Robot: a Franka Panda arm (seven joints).
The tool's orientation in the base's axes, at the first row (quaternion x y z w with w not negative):
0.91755, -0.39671, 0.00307, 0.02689
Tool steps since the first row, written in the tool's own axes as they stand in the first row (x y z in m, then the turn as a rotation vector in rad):
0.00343, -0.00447, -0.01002, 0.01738, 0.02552, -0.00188
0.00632, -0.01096, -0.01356, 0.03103, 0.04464, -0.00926
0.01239, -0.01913, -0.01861, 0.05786, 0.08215, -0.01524
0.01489, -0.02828, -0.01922, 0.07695, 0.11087, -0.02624
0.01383, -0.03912, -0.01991, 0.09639, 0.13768, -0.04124
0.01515, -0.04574, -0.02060, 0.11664, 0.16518, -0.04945
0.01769, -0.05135, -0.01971, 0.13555, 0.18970, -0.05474
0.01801, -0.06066, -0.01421, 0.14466, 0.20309, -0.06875
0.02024, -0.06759, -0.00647, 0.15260, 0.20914, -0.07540
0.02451, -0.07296, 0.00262, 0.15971, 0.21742, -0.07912
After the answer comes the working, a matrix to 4 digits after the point.
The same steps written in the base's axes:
0.00576, 0.00108, 0.00989, -0.00664, -0.03000, 0.00354
0.01252, 0.00360, 0.01320, -0.01110, -0.05263, 0.01218
0.02271, 0.00503, 0.01802, -0.01993, -0.09750, 0.02063
0.03110, 0.00950, 0.01827, -0.02759, -0.13046, 0.03348
0.03827, 0.01772, 0.01842, -0.03356, -0.16217, 0.05024
0.04401, 0.02132, 0.01883, -0.03958, -0.19528, 0.06027
0.04982, 0.02326, 0.01775, -0.04439, -0.22554, 0.06721
0.05673, 0.02911, 0.01183, -0.04768, -0.24060, 0.08208
0.06319, 0.03182, 0.00384, -0.04654, -0.25017, 0.08922
0.06988, 0.03192, -0.00538, -0.04764, -0.26082, 0.09351

The tool's axes in the first row as the columns of a matrix, in the base's axes (rounded; the answer above uses it unrounded):
0.6852, -0.7282, -0.0157
-0.7278, -0.6838, -0.0518
0.0270, 0.0469, -0.9985

